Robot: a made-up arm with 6 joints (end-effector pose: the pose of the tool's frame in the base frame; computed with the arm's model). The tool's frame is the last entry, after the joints. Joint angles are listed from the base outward.
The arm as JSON. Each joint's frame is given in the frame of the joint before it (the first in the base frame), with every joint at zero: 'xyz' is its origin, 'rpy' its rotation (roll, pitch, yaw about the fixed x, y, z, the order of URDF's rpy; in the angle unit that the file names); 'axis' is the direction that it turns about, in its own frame. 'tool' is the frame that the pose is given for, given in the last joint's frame.
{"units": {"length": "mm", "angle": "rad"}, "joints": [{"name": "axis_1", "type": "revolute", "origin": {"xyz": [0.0, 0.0, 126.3], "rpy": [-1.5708, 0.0, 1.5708]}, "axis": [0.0, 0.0, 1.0]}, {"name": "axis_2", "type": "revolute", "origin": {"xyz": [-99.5, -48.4, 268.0], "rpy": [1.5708, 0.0, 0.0]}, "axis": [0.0, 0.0, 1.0]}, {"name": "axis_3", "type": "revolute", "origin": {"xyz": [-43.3, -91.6, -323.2], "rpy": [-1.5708, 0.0, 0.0]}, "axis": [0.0, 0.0, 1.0]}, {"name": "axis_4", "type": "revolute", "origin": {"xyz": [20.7, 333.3, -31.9], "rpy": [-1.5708, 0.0, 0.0]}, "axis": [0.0, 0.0, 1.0]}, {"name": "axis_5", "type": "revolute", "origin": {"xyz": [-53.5, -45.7, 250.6], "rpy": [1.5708, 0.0, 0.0]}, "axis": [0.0, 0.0, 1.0]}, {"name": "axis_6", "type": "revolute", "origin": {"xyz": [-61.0, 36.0, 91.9], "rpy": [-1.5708, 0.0, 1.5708]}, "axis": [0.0, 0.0, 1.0]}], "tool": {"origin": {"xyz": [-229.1, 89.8, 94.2], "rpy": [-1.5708, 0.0, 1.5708]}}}
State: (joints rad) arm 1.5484 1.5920 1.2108 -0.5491 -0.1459 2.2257
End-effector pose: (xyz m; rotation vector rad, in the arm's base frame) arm 0.5604 -0.2122 0.2989 0.8981 0.4528 2.3031
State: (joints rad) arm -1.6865 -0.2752 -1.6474 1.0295 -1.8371 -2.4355
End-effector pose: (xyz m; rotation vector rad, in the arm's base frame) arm 0.1895 -0.0182 0.5244 -1.3199 1.5593 -0.5505
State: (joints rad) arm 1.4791 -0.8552 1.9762 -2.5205 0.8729 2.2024
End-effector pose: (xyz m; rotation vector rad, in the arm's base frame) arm -0.2949 -0.1349 0.9853 -0.0246 0.4232 0.6889
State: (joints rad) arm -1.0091 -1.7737 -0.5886 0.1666 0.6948 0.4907
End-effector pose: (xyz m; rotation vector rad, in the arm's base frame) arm -0.1167 0.4125 -0.2309 0.2565 0.7443 -1.6832
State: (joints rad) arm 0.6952 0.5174 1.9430 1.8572 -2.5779 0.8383
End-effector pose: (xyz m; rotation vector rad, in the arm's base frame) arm 0.3309 -0.7569 0.4686 1.2486 -1.2491 1.6820
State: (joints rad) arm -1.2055 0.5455 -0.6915 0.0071 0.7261 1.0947
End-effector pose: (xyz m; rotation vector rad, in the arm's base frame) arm -0.5000 0.5302 -0.1391 1.3132 -1.2695 -0.2091
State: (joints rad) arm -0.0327 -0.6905 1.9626 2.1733 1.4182 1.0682
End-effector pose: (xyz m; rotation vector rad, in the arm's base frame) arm -0.3180 -0.7015 -0.2211 2.2347 -0.3218 1.0808
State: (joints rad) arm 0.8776 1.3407 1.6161 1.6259 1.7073 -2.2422
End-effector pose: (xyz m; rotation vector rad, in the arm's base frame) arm 0.1266 -0.4599 0.1996 0.1129 -0.3569 -1.7825
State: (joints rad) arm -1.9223 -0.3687 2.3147 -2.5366 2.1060 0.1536
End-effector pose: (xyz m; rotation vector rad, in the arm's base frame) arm -0.3109 -0.0805 -0.3581 -0.2131 -2.1082 1.9750
